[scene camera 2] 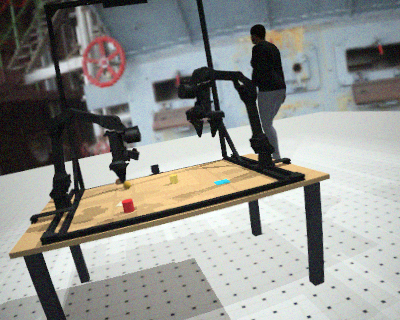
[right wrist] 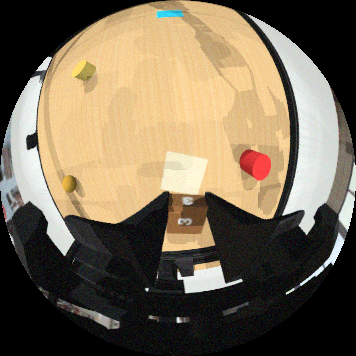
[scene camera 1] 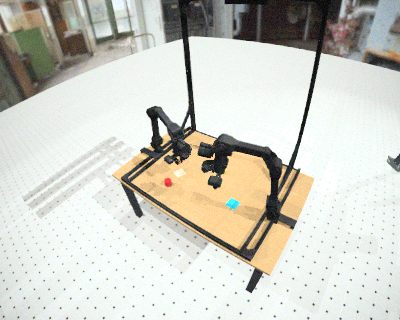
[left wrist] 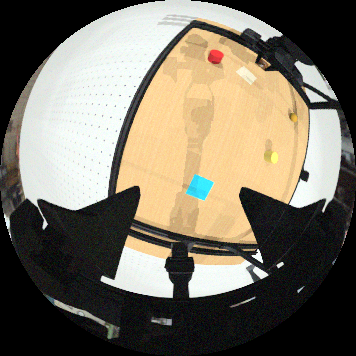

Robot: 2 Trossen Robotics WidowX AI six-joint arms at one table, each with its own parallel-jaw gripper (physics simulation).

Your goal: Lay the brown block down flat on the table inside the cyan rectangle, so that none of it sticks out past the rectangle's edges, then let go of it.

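Frame: origin at the left arm's base, x right, y back, z down, level; centimetres.
Seen in the pictures: left gripper, fingertip midpoint: (scene camera 2: 206, 137) (left wrist: 192, 191); right gripper, fingertip midpoint: (scene camera 2: 124, 181) (right wrist: 186, 195) (scene camera 1: 179, 163) (left wrist: 259, 66); left arm's base at its link origin: (scene camera 2: 266, 165) (scene camera 1: 272, 216) (left wrist: 179, 247); right arm's base at its link origin: (scene camera 2: 63, 208) (right wrist: 167, 263) (scene camera 1: 158, 151) (left wrist: 265, 52).
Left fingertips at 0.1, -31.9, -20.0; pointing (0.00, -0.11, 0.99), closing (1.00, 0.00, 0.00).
Pixels of each thing's top centre, then the offset from my left fingertips to it, as dx, dy, dz. "spot": a spot on its surface instead.
- brown block at its top centre: (right wrist: 186, 221) (left wrist: 263, 62) +22.2, -31.8, +11.2
- cyan rectangle at a spot on its surface: (left wrist: 200, 187) (scene camera 2: 221, 181) (scene camera 1: 233, 203) spot: +5.4, +8.1, +21.7
- cream square at a spot on its surface: (right wrist: 184, 172) (left wrist: 245, 74) (scene camera 1: 179, 173) spot: +21.4, -31.6, +21.7
- red cylinder at its top centre: (right wrist: 261, 167) (left wrist: 216, 52) (scene camera 2: 127, 200) (scene camera 1: 167, 180) +9.8, -34.8, +17.6
- yellow cylinder at its top centre: (right wrist: 77, 67) (left wrist: 274, 157) (scene camera 2: 173, 175) +28.7, -2.9, +18.0
- ochre ball at its top centre: (right wrist: 63, 187) (left wrist: 296, 116) (scene camera 2: 126, 181) +44.8, -21.5, +18.0
The brown block (right wrist: 186, 228) (left wrist: 263, 63), with a white 3 on two of its faces, is between the fingertips of my right gripper (right wrist: 186, 195) (scene camera 2: 121, 181) (scene camera 1: 176, 159). The gripper is shut on it and holds it above the table at the picture's left in both scene views. The cyan rectangle (scene camera 1: 233, 203) (scene camera 2: 222, 182) (left wrist: 200, 187) (right wrist: 170, 14) lies bare on the table, to the right in both scene views and well apart from the block. My left gripper (left wrist: 192, 191) (scene camera 2: 207, 134) (scene camera 1: 211, 174) is open and empty, high above the table.
A cream square (right wrist: 184, 172) (left wrist: 246, 75) (scene camera 1: 179, 173) lies near the right gripper. A red cylinder (scene camera 1: 168, 182) (scene camera 2: 128, 205) (left wrist: 215, 56) (right wrist: 255, 165) stands beside it. A yellow cylinder (scene camera 2: 173, 179) (left wrist: 271, 157) (right wrist: 84, 70) and an ochre ball (scene camera 2: 127, 185) (left wrist: 294, 117) (right wrist: 69, 183) are farther back.
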